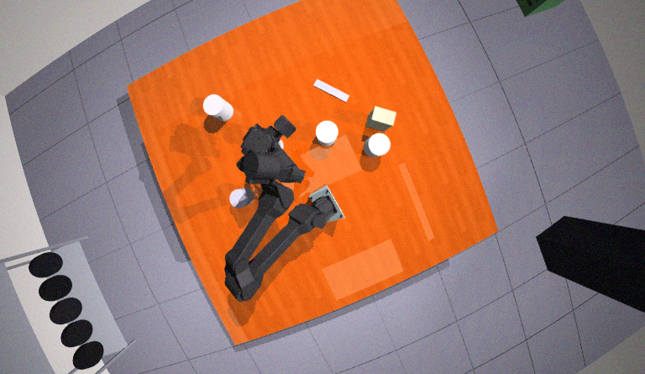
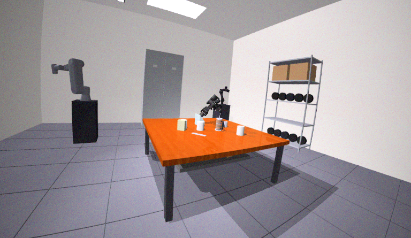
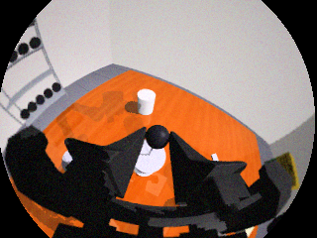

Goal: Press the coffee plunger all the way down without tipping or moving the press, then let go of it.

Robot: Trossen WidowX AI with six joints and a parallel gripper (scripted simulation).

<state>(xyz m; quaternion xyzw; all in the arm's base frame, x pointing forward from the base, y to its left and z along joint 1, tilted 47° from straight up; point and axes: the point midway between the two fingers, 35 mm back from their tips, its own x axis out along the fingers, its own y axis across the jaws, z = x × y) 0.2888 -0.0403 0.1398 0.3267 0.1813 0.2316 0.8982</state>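
Now: gripper tip 11 cm above the coffee press. From my gripper tip the other things lie so: flat white strip: 31 cm to the right, 22 cm below, 7 cm ahead; cream box: 41 cm to the right, 17 cm below, 13 cm behind.
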